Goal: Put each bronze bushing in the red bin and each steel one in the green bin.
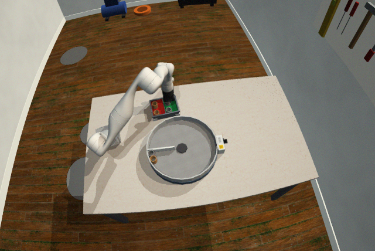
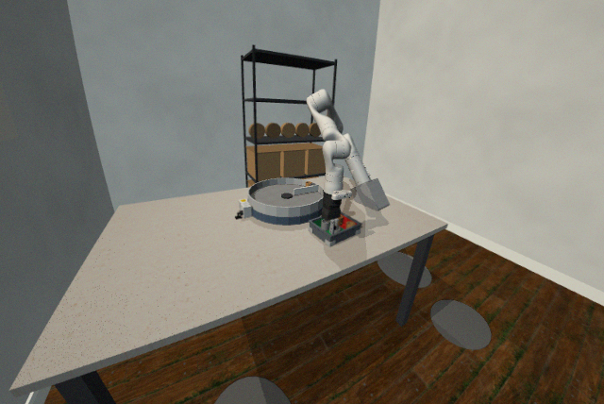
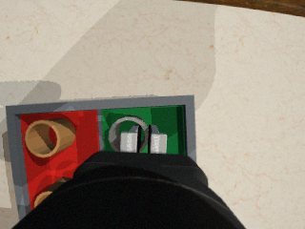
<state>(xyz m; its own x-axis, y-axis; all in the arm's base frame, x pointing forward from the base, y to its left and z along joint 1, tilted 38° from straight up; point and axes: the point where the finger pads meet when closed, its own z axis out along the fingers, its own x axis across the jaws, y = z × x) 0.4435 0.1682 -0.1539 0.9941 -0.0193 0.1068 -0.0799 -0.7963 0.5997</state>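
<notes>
Right now my hand is 40 mm past the bin, 40 mm to the left of it and 20 mm above it. Round my hand: grey turntable: 10 mm ahead, 380 mm to the right, 10 mm above.
</notes>
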